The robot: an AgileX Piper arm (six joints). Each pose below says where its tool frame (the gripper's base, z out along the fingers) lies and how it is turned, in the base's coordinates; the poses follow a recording.
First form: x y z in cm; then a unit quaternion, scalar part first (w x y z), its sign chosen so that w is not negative.
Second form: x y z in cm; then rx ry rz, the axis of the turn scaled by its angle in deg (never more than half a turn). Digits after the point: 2 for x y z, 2 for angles.
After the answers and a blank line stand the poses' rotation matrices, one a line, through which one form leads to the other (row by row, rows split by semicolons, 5 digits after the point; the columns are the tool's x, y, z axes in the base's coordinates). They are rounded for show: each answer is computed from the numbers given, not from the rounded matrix.
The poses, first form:
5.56, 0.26, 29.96, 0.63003, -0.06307, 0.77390, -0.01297
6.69, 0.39, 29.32, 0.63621, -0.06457, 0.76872, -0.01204
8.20, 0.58, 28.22, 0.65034, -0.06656, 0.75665, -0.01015
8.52, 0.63, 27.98, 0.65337, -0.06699, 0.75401, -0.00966
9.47, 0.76, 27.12, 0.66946, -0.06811, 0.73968, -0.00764
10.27, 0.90, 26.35, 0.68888, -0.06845, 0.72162, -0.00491
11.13, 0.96, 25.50, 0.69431, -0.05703, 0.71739, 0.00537
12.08, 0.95, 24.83, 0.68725, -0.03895, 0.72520, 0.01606
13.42, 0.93, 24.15, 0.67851, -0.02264, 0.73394, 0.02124
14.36, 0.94, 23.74, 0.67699, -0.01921, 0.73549, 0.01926
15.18, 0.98, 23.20, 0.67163, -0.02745, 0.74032, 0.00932
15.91, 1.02, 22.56, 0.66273, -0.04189, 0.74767, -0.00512
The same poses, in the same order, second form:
5.56, 0.26, 29.96, -8.28, 101.54, -1.70
6.69, 0.39, 29.32, -8.45, 100.61, -1.58
8.20, 0.58, 28.22, -8.66, 98.48, -1.32
8.52, 0.63, 27.98, -8.71, 98.01, -1.26
9.47, 0.76, 27.12, -8.80, 95.54, -0.99
10.27, 0.90, 26.35, -8.77, 92.50, -0.63
11.13, 0.96, 25.50, -7.29, 91.76, 0.69
12.08, 0.95, 24.83, -5.00, 93.02, 2.06
13.42, 0.93, 24.15, -2.91, 94.46, 2.73
14.36, 0.94, 23.74, -2.47, 94.72, 2.48
15.18, 0.98, 23.20, -3.54, 95.54, 1.20
15.91, 1.02, 22.56, -5.43, 96.83, -0.66

-0.19817 -0.08128 0.97679; -0.11396 0.99171 0.05940; -0.97352 -0.09955 -0.20579
-0.18214 -0.08395 0.97968; -0.11459 0.99137 0.06365; -0.97657 -0.10067 -0.19019
-0.14525 -0.08752 0.98552; -0.11393 0.99093 0.07121; -0.98281 -0.10193 -0.15391
-0.13724 -0.08840 0.98658; -0.11364 0.99084 0.07297; -0.98400 -0.10211 -0.14603
-0.09437 -0.09053 0.99141; -0.11099 0.99061 0.07989; -0.98933 -0.10250 -0.10353
-0.04152 -0.09202 0.99489; -0.10555 0.99058 0.08722; -0.99355 -0.10139 -0.05084
-0.02936 -0.08928 0.99557; -0.07437 0.99344 0.08690; -0.99680 -0.07149 -0.03581
-0.05234 -0.07857 0.99553; -0.03442 0.99645 0.07683; -0.99804 -0.03024 -0.05486
-0.07823 -0.06206 0.99500; -0.00441 0.99807 0.06190; -0.99693 0.00045 -0.07835
-0.08263 -0.05434 0.99510; -0.00218 0.99852 0.05434; -0.99658 0.00232 -0.08263
-0.09632 -0.05316 0.99393; -0.02812 0.99832 0.05067; -0.99495 -0.02307 -0.09765
-0.11807 -0.05585 0.99143; -0.06943 0.99644 0.04787; -0.99058 -0.06318 -0.12153

